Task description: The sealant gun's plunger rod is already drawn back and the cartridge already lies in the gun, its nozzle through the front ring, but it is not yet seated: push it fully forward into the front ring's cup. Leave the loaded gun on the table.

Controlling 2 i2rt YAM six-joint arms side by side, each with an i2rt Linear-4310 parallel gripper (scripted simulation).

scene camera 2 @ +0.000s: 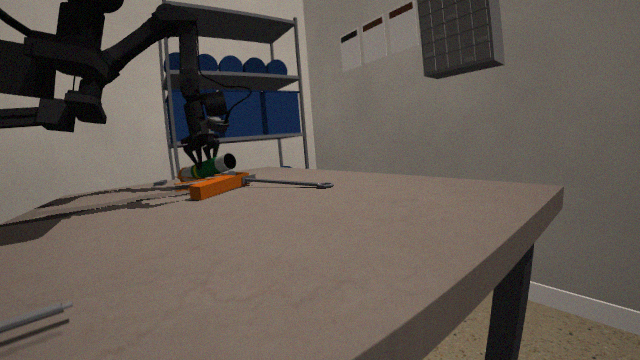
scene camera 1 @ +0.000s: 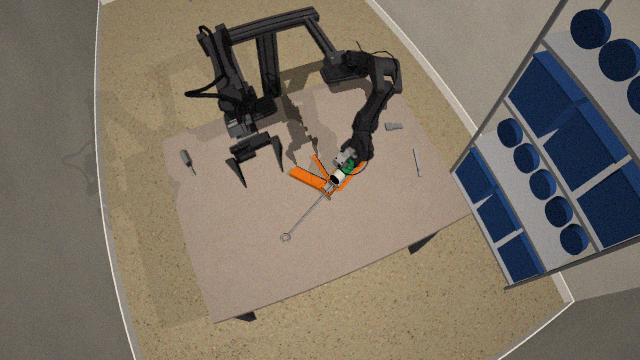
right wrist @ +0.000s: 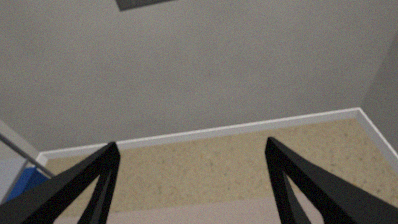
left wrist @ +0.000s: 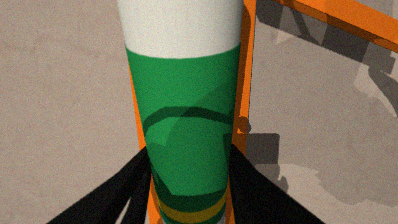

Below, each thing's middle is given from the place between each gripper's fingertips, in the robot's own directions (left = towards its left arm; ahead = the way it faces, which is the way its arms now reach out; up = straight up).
Labels:
I see the orange sealant gun [scene camera 2: 213, 186] 1 cm ahead of my left hand, 15 cm to the right of it and 4 cm below it.
My right gripper [scene camera 1: 264, 179] is now 58 cm above the orange sealant gun, 26 cm to the right of it and 13 cm past it.

